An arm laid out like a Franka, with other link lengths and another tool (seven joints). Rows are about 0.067 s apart.
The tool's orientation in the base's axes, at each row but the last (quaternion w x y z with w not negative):
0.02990, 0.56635, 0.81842, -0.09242
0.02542, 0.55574, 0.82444, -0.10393
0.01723, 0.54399, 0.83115, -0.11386
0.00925, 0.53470, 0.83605, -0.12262
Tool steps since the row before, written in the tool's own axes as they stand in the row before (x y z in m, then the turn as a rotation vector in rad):
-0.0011, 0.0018, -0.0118, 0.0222, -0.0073, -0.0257
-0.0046, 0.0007, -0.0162, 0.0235, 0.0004, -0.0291
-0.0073, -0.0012, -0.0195, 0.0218, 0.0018, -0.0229
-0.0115, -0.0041, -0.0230, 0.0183, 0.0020, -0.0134
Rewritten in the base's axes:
0.0027, 0.0018, 0.0115, -0.0133, 0.0227, 0.0227
0.0036, -0.0007, 0.0165, -0.0064, 0.0274, 0.0247
0.0037, -0.0030, 0.0203, -0.0051, 0.0251, 0.0187
0.0039, -0.0069, 0.0248, -0.0045, 0.0200, 0.0099

